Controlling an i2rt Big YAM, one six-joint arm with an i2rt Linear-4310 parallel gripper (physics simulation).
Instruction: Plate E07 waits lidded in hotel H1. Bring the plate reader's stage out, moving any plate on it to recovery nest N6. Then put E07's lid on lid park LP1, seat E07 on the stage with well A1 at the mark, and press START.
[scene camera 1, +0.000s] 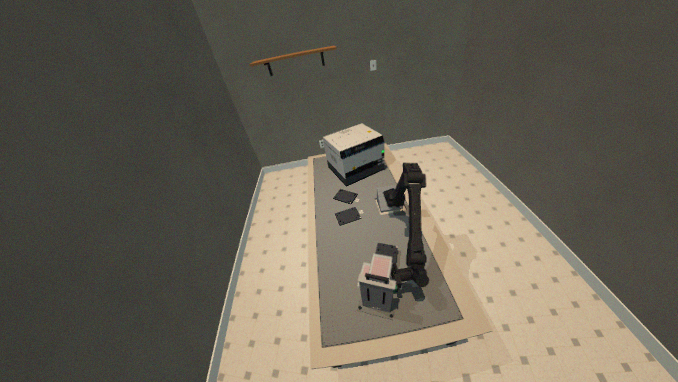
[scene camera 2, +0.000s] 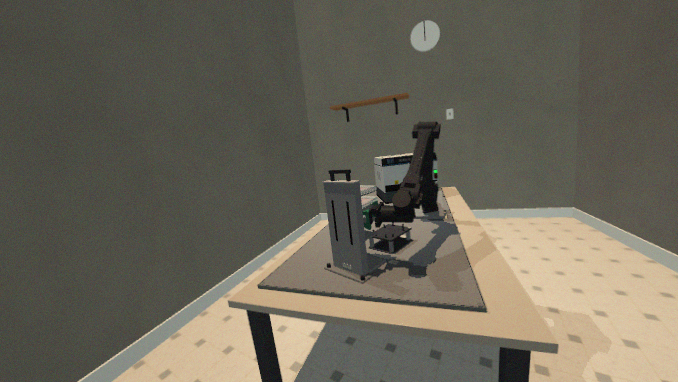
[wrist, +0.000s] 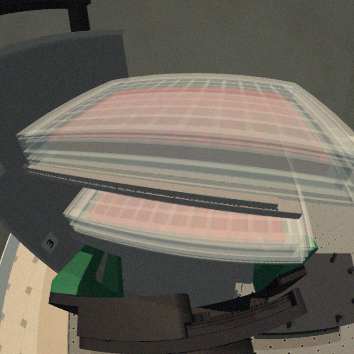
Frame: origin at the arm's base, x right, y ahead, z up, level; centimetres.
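Where they show: gripper, fingertip midpoint: (wrist: 173, 207); arm's base, link origin: (scene camera 1: 390, 197) (scene camera 2: 428, 203).
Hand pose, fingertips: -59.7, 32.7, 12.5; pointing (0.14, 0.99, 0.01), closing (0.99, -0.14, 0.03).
Things, the pixels of their top centre, and the offset from my fingertips, as dx, dy, dz. "pt": a spot on its surface instead.
- upper plate, top centre: (wrist: 179, 86) (scene camera 2: 356, 188) (scene camera 1: 380, 267) +0.7, -1.6, +9.3
- lower plate, top centre: (wrist: 183, 163) (scene camera 2: 357, 199) +0.7, -1.5, +5.1
- white plate reader, top centre: (scene camera 2: 402, 155) (scene camera 1: 352, 136) +114.1, -21.0, +14.3
- dark raised platform with pegs, top centre: (wrist: 324, 284) (scene camera 2: 389, 227) (scene camera 1: 385, 254) +16.9, -11.3, -11.6
- hotel's black handle, surface spot: (wrist: 79, 17) pt -4.1, +5.0, +14.7
The grey plate hotel (scene camera 1: 377, 296) (scene camera 2: 345, 235) (wrist: 30, 115) stands at the near end of the mat. Clear-lidded plates with pink wells sit in it: an upper plate (scene camera 1: 382, 265) (scene camera 2: 368, 190) (wrist: 195, 110) and a lower plate (wrist: 185, 217) near the label 3. I cannot read which is E07. My gripper (scene camera 2: 371, 218) (wrist: 205, 250) is open, its green fingers low at either side of the lower plate, with nothing gripped; the tips are partly hidden behind the plate. The white plate reader (scene camera 1: 355, 150) (scene camera 2: 390, 175) stands at the far end, with a green light; no extended stage shows.
A dark raised platform with pegs (scene camera 1: 386, 248) (scene camera 2: 392, 231) (wrist: 325, 277) stands beside the hotel. Two flat dark pads (scene camera 1: 345, 196) (scene camera 1: 348, 216) lie mid-mat; I cannot tell which is N6 or LP1. The hotel's black handle (scene camera 2: 340, 172) (wrist: 79, 17) rises above it. My arm's base is at the right edge.
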